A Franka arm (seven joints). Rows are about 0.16 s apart.
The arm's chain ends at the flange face. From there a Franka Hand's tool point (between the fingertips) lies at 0.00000 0.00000 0.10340 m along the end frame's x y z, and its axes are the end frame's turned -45 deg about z.
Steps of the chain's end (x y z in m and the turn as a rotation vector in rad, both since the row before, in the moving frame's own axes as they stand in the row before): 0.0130, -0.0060, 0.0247, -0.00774, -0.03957, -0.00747; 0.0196, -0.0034, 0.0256, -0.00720, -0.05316, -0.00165; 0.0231, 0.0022, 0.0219, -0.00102, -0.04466, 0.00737
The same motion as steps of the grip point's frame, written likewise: 0.0100, 0.0026, 0.0246, 0.02251, -0.03345, -0.00747; 0.0118, 0.0081, 0.0255, 0.03250, -0.04268, -0.00165; 0.0115, 0.0147, 0.0218, 0.03086, -0.03230, 0.00737
